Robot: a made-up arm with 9 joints. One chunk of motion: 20 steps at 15 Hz.
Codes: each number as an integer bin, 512 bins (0 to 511) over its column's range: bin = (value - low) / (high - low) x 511, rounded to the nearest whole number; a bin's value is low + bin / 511 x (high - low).
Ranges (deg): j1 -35..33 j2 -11..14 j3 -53..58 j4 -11..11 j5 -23..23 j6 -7..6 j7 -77..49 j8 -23..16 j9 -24..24
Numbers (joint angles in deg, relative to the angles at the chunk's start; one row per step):
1: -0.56 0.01 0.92 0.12 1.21 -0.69 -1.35 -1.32 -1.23
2: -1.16 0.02 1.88 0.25 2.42 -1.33 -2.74 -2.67 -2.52
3: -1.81 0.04 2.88 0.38 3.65 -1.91 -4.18 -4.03 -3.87
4: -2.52 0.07 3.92 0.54 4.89 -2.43 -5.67 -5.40 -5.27
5: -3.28 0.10 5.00 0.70 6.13 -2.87 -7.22 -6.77 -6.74
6: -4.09 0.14 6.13 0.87 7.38 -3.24 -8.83 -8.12 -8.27
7: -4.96 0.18 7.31 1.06 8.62 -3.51 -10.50 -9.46 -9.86
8: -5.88 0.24 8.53 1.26 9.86 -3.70 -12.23 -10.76 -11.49
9: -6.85 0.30 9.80 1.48 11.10 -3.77 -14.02 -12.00 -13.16
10: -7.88 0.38 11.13 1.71 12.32 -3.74 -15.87 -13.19 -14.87
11: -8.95 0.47 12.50 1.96 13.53 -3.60 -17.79 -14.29 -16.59
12: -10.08 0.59 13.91 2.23 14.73 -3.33 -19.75 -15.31 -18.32
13: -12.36 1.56 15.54 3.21 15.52 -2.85 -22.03 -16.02 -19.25
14: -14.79 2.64 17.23 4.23 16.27 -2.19 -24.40 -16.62 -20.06
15: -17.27 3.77 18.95 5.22 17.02 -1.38 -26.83 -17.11 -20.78
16: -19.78 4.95 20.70 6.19 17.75 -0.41 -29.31 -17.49 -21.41
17: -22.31 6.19 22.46 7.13 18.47 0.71 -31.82 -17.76 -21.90
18: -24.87 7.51 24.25 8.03 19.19 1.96 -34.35 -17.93 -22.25
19: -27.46 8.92 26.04 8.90 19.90 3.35 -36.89 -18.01 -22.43
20: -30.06 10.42 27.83 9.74 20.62 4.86 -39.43 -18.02 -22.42
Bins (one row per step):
1: 259 225 248 258 269 248 307 284 242
2: 254 225 253 261 282 223 301 266 229
3: 249 226 257 264 296 200 295 249 214
4: 244 226 262 268 310 180 289 231 199
5: 238 227 267 272 324 162 283 213 184
6: 232 228 272 276 337 148 276 195 167
7: 226 229 278 280 351 137 270 177 151
8: 219 230 283 285 365 130 263 160 133
9: 212 231 289 290 379 127 255 144 115
10: 204 233 295 295 392 128 248 129 97
11: 196 234 302 301 406 134 240 114 79
12: 187 237 308 307 419 144 232 101 60
13: 170 257 316 330 428 163 223 91 51
14: 152 279 323 354 436 189 213 84 42
15: 133 302 331 377 445 221 203 77 34
16: 114 326 339 399 453 259 193 72 28
17: 95 351 347 421 461 303 183 69 22
18: 76 378 356 442 469 352 173 66 19
19: 57 407 364 462 477 407 163 65 17
20: 37 438 372 482 485 466 152 65 17

